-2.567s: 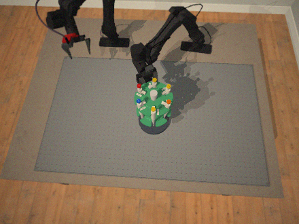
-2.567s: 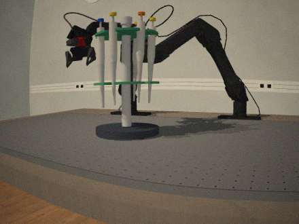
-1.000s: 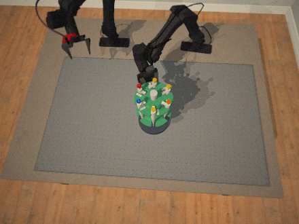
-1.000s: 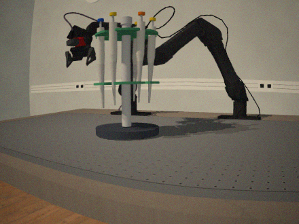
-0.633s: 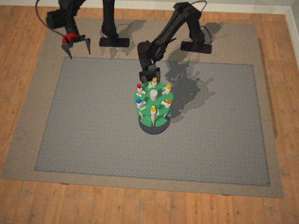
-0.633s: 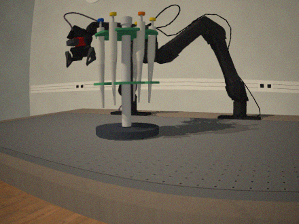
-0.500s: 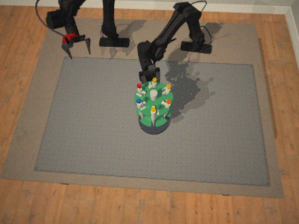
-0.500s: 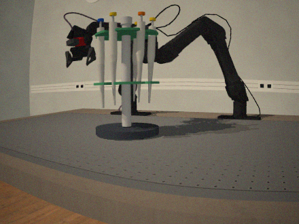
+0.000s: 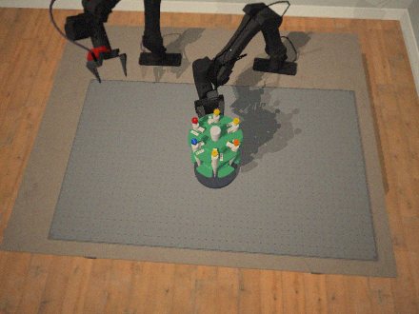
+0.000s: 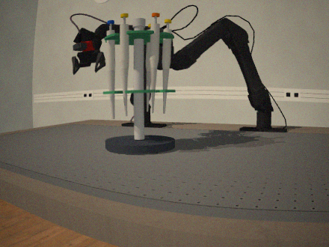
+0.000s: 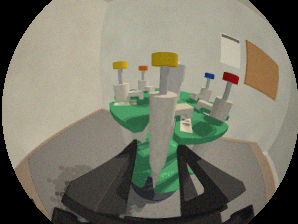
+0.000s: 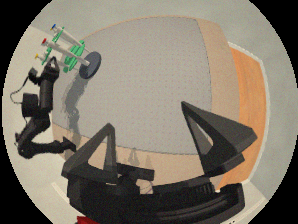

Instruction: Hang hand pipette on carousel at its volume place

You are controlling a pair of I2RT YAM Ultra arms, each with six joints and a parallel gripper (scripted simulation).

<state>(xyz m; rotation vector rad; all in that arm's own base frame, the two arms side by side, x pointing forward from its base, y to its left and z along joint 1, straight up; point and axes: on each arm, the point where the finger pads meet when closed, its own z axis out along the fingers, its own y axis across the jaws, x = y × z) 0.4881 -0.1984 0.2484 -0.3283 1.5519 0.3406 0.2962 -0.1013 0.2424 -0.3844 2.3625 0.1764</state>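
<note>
Now: left hand 1 cm short of the pipette, 1 cm to the left of it and 2 cm above it.
</note>
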